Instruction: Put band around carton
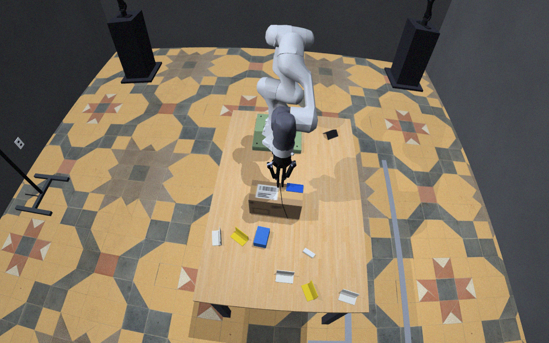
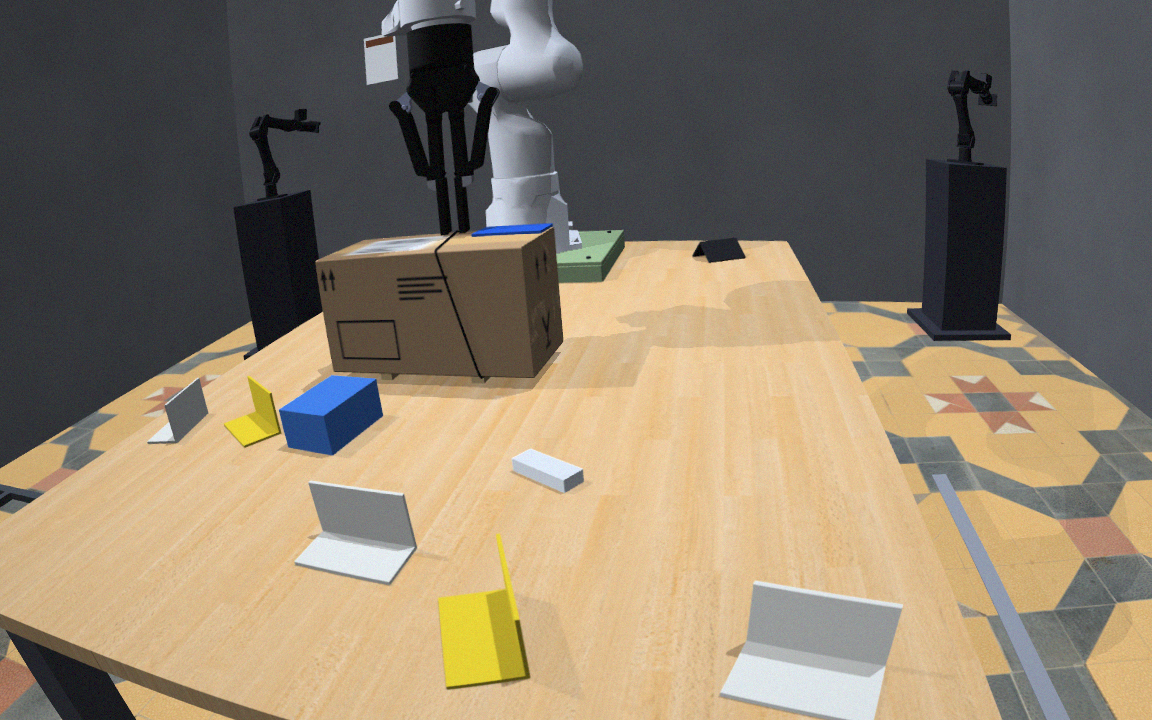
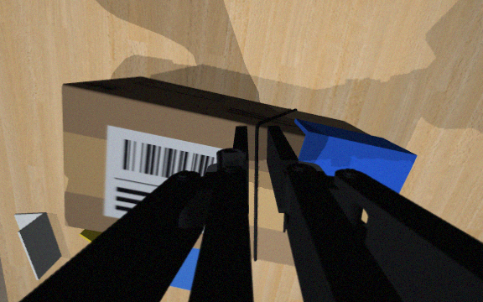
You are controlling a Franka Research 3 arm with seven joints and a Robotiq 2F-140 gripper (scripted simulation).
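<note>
The blue corner guard lies 70 mm to the left of my hand and 40 mm below it. The rest, counted from my hand: brown carton (40 mm ahead, 10 mm to the right, 100 mm below); blue block (220 mm ahead, 80 mm to the right, 160 mm below); yellow angle (210 mm ahead, 180 mm to the right, 170 mm below).
</note>
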